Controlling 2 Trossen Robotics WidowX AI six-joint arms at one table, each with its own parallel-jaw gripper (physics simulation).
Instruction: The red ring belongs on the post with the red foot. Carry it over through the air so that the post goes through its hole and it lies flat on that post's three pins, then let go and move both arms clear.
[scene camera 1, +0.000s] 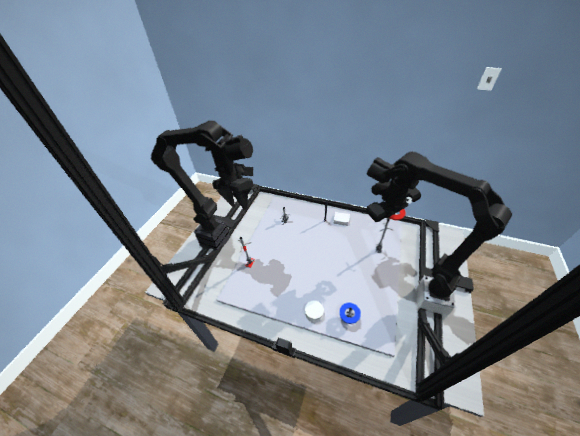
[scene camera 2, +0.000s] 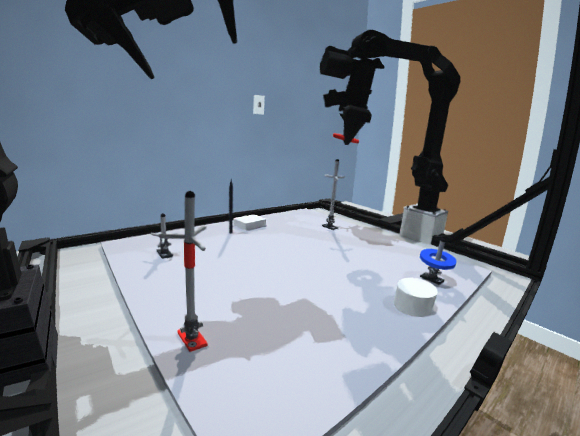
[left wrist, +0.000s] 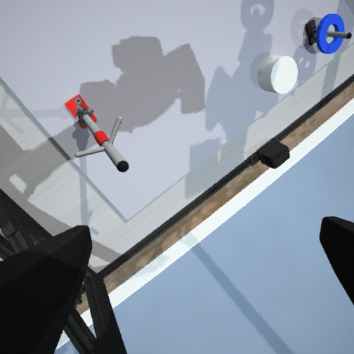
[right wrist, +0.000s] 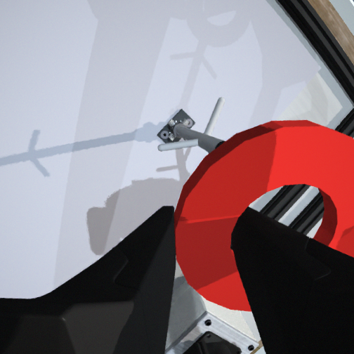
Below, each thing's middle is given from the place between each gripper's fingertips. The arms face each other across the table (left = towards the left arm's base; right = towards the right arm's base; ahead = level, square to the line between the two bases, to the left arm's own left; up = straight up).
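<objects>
Red ring (right wrist: 281, 152): 20 mm ahead of my right hand, 20 mm to the right of it, 10 mm above it.
My left hand is 220 mm short of the red ring, 500 mm to the left of it and 70 mm above it.
</objects>
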